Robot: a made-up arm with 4 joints. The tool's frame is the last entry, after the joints.
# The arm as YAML. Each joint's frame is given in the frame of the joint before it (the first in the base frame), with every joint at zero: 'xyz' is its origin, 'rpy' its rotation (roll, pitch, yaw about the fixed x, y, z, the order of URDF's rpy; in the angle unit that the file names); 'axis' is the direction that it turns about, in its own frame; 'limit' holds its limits. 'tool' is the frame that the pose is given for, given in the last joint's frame.
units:
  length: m
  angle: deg
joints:
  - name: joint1
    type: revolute
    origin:
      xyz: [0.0, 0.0, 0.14]
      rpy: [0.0, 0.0, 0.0]
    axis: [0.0, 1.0, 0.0]
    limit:
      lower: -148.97
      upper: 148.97
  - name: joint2
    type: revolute
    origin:
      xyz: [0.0, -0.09, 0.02]
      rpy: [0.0, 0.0, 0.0]
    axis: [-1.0, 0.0, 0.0]
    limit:
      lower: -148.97
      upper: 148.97
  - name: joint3
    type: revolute
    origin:
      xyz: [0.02, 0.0, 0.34]
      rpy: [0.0, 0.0, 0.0]
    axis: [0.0, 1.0, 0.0]
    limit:
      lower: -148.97
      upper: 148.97
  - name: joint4
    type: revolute
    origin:
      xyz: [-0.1, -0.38, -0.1]
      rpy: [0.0, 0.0, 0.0]
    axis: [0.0, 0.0, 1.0]
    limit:
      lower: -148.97
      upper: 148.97
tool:
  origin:
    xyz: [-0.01, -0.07, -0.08]
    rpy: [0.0, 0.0, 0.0]
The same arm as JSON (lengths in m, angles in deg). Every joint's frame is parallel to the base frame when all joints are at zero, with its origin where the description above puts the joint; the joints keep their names.
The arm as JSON. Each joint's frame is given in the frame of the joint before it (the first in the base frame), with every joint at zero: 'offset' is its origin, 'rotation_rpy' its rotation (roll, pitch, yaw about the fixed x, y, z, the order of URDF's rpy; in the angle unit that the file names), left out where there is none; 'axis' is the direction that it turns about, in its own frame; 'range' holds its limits. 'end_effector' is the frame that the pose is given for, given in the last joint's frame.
{
  "length_unit": "m",
  "angle_unit": "deg",
  "chain": [
    {
      "id": "joint1",
      "offset": [
        0.0,
        0.0,
        0.14
      ],
      "axis": [
        0.0,
        1.0,
        0.0
      ],
      "range": [
        -148.97,
        148.97
      ]
    },
    {
      "id": "joint2",
      "offset": [
        0.0,
        -0.09,
        0.02
      ],
      "axis": [
        -1.0,
        0.0,
        0.0
      ],
      "range": [
        -148.97,
        148.97
      ]
    },
    {
      "id": "joint3",
      "offset": [
        0.02,
        0.0,
        0.34
      ],
      "axis": [
        0.0,
        1.0,
        0.0
      ],
      "range": [
        -148.97,
        148.97
      ]
    },
    {
      "id": "joint4",
      "offset": [
        -0.1,
        -0.38,
        -0.1
      ],
      "axis": [
        0.0,
        0.0,
        1.0
      ],
      "range": [
        -148.97,
        148.97
      ]
    }
  ],
  "end_effector": {
    "offset": [
      -0.01,
      -0.07,
      -0.08
    ]
  }
}

